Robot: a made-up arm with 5 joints. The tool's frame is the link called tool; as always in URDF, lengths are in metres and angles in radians. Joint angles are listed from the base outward.
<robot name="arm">
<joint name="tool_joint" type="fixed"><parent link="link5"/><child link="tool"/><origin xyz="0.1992 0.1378 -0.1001" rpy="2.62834 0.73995 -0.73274"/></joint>
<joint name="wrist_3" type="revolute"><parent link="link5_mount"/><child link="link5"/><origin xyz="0.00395 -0.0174 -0.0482" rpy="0 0 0"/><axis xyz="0.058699 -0.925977 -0.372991"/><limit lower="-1.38" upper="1.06"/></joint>
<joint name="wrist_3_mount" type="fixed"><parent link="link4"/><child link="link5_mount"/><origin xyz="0.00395 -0.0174 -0.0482" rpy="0 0 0"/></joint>
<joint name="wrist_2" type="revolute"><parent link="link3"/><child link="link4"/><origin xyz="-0.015 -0.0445 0.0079" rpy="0 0 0"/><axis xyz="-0.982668 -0.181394 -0.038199"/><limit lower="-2.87" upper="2.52"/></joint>
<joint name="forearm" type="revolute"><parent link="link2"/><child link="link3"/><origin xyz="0.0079 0.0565 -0.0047" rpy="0 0 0"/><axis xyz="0.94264 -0.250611 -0.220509"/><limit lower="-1.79" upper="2.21"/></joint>
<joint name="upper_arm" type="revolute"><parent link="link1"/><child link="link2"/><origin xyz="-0.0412 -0.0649 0.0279" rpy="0 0 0"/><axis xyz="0.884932 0.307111 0.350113"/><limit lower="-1.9" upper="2.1"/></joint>
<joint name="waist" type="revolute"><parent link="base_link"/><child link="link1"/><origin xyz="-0.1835 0.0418 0.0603" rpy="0 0 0"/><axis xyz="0.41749 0.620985 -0.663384"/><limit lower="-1.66" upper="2.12"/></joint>
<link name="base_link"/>
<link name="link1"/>
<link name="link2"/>
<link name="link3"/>
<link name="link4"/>
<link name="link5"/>
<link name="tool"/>
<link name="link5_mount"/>
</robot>
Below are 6 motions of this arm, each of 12 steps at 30 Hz.
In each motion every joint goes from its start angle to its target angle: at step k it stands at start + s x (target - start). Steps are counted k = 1, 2, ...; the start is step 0. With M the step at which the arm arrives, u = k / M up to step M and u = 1 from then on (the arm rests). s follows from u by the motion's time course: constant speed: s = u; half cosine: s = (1 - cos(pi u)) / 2; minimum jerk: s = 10 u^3 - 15 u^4 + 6 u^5.
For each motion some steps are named. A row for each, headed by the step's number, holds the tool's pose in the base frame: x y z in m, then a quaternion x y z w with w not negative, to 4 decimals.
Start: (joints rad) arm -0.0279 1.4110 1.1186 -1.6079 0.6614
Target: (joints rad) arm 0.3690 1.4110 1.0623 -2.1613 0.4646
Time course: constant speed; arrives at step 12
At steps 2, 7, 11, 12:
2: 0.0022 0.0181 0.0906 0.4727 -0.1824 0.3605 0.7832
7: 0.0014 -0.0307 0.0594 0.5640 -0.2394 0.2086 0.7623
11: -0.0120 -0.0646 0.0250 0.6181 -0.2791 0.0767 0.7309
12: -0.0171 -0.0717 0.0155 0.6288 -0.2881 0.0427 0.7209

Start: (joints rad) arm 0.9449 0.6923 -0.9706 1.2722 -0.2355
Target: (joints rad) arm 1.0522 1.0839 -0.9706 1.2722 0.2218
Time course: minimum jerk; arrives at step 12
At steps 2, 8, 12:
2: -0.1539 -0.1061 -0.1688 0.6265 -0.1764 -0.4715 0.5950
8: -0.0798 -0.0059 -0.1393 0.8084 -0.1925 -0.3926 0.3942
12: -0.0598 0.0125 -0.1188 0.8456 -0.2052 -0.3649 0.3311

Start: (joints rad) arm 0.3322 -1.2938 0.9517 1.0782 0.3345
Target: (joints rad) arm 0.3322 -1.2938 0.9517 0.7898 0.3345
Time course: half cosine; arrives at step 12
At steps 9, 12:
9: -0.0157 -0.1963 0.1142 0.6533 -0.6775 0.1374 0.3088
12: -0.0123 -0.1931 0.1107 0.6661 -0.6729 0.1324 0.2934

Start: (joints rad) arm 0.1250 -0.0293 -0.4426 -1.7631 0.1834
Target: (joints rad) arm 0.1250 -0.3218 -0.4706 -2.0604 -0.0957
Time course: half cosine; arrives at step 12
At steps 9, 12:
9: -0.0262 0.2345 0.0968 -0.6207 -0.0283 0.6237 0.4743
12: -0.0269 0.2387 0.1007 -0.6219 -0.0408 0.6230 0.4727

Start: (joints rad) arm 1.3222 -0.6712 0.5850 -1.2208 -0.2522
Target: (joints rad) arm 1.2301 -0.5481 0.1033 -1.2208 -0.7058
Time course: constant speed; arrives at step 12
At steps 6, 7, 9, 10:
6: 0.0372 0.1361 -0.0024 -0.4837 0.1667 0.5958 0.6191
7: 0.0325 0.1507 -0.0018 -0.4802 0.1484 0.6153 0.6073
9: 0.0208 0.1791 0.0003 -0.4708 0.1110 0.6530 0.5828
10: 0.0138 0.1927 0.0018 -0.4649 0.0921 0.6710 0.5702

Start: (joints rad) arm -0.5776 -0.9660 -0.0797 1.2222 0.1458
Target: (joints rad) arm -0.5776 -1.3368 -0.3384 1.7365 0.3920
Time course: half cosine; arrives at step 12
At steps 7, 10, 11, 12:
7: -0.0825 0.0063 0.3375 -0.0082 -0.5637 0.4985 0.6586
10: -0.0935 0.0490 0.3314 -0.1668 -0.5106 0.4983 0.6806
11: -0.0940 0.0552 0.3293 -0.1922 -0.5003 0.4956 0.6834
12: -0.0941 0.0573 0.3286 -0.2009 -0.4967 0.4946 0.6843

